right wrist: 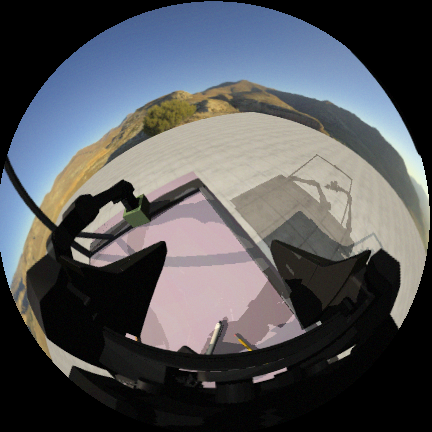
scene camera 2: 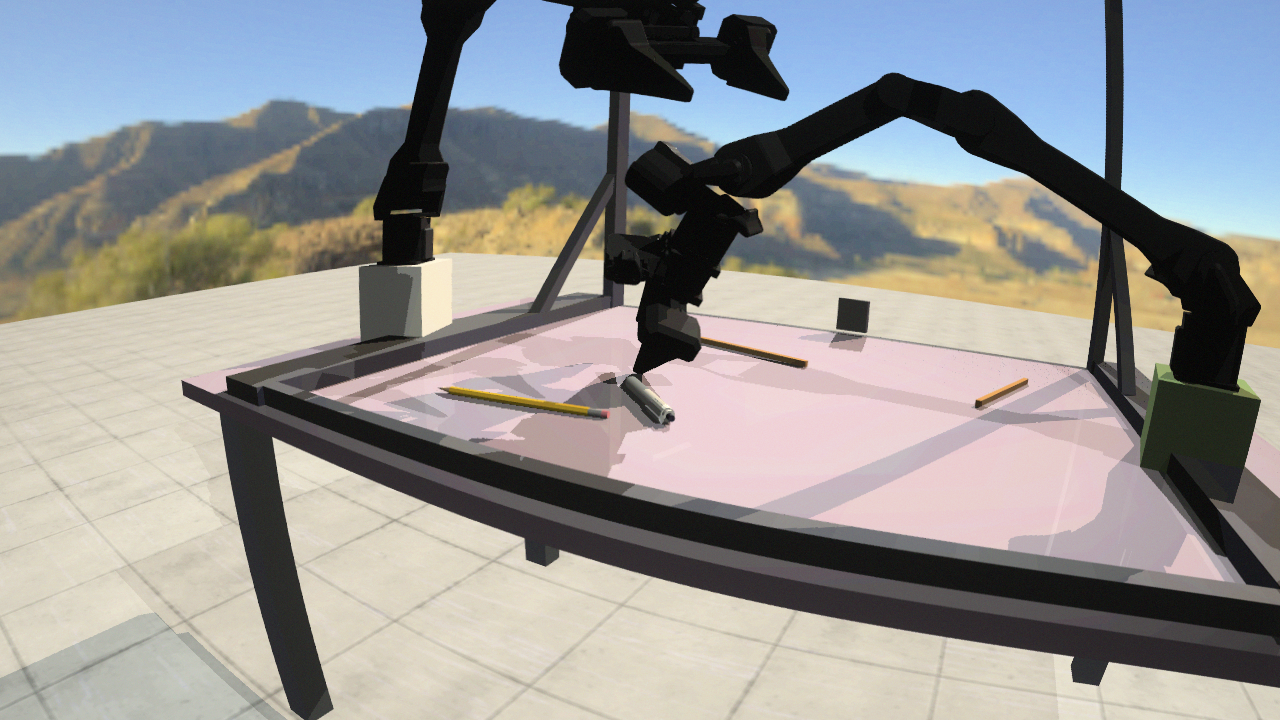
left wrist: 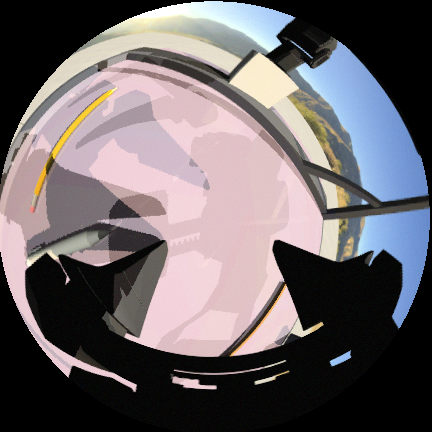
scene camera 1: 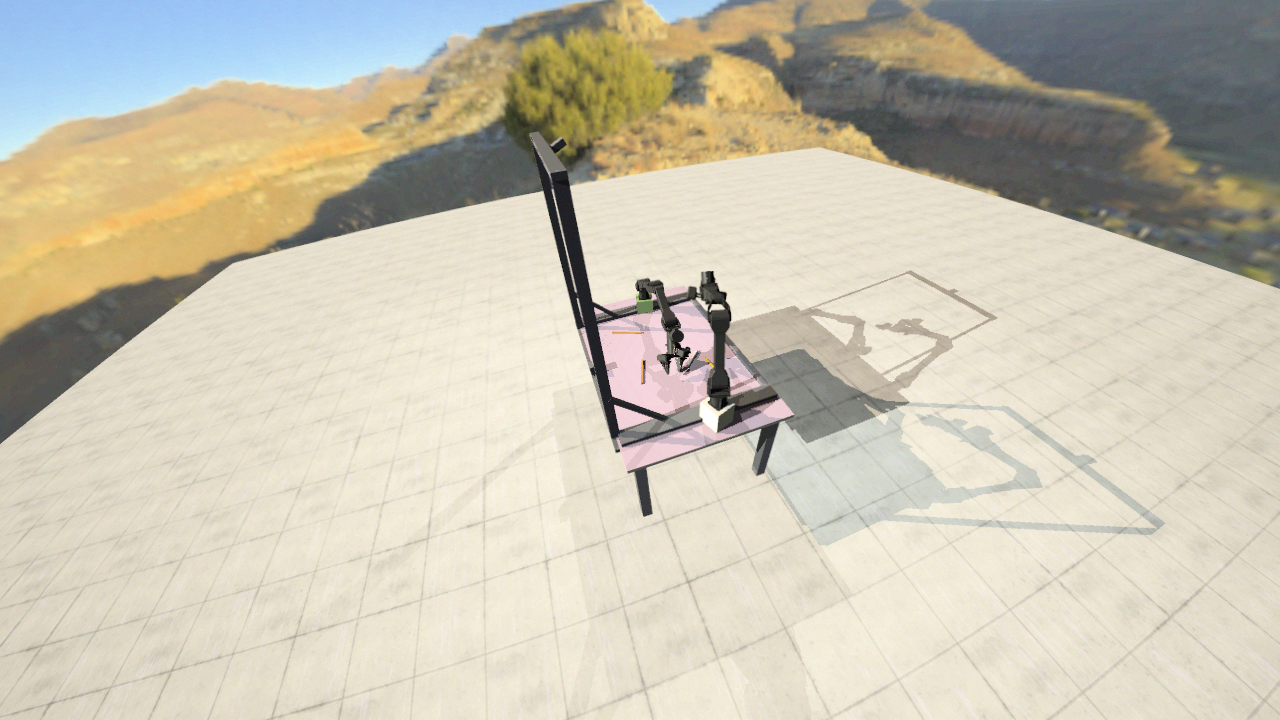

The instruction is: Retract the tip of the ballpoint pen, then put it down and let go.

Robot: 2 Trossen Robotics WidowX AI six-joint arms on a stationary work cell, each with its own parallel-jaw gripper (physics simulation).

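Pixels of known places: left gripper, fingertip midpoint: [scene camera 2: 638, 346] [left wrist: 221, 246] [scene camera 1: 673, 373]; right gripper, fingertip midpoint: [right wrist: 219, 246] [scene camera 2: 741, 95]; left arm's base, link origin: [right wrist: 132, 204] [scene camera 2: 1203, 379] [scene camera 1: 643, 297]; right arm's base, link origin: [scene camera 2: 405, 262] [scene camera 1: 717, 403].
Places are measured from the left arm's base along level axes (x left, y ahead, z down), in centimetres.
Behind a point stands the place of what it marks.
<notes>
The thick grey-white pen [scene camera 1: 692, 360] @(x 21.0, y 54.2, z 7.5 cm) [scene camera 2: 646, 399] @(x 22.5, y 51.3, z 7.5 cm) [left wrist: 72, 245] @(x 19.2, y 55.4, z 7.1 cm) [right wrist: 215, 338] @(x 22.2, y 51.5, z 7.3 cm) lies on the pink table [scene camera 2: 859, 447] @(x 18.1, y 31.0, z 8.4 cm). Its dark tapered end shows in the left wrist view, where the left finger partly hides the other end. Whether its writing tip is out cannot be told. My left gripper [scene camera 1: 674, 368] @(x 10.2, y 63.6, z 6.3 cm) [left wrist: 221, 246] @(x 10.2, y 63.6, z 6.3 cm) is open and empty, pointing down; in scene camera 2 one fingertip is close above the pen's far end. My right gripper [scene camera 2: 739, 96] @(x 30.2, y 36.7, z -19.0 cm) [right wrist: 219, 246] @(x 30.2, y 36.7, z -19.0 cm) is open and empty, held high above the table.
A yellow pencil [scene camera 2: 528, 402] @(x 30.5, y 58.8, z 7.9 cm) [left wrist: 65, 137] @(x 30.1, y 59.7, z 8.0 cm) lies beside the pen. Two orange-brown sticks lie farther off, a longer one [scene camera 2: 756, 351] @(x -4.9, y 56.9, z 7.9 cm) and another one [scene camera 2: 1000, 393] @(x -10.0, y 23.8, z 7.9 cm). Dark rails and frame posts edge the table. The arms stand on a white block [scene camera 2: 389, 300] @(x 29.0, y 90.1, z 1.8 cm) and a green block [scene camera 2: 1194, 420] @(x 5.0, y 0.7, z 3.0 cm).
</notes>
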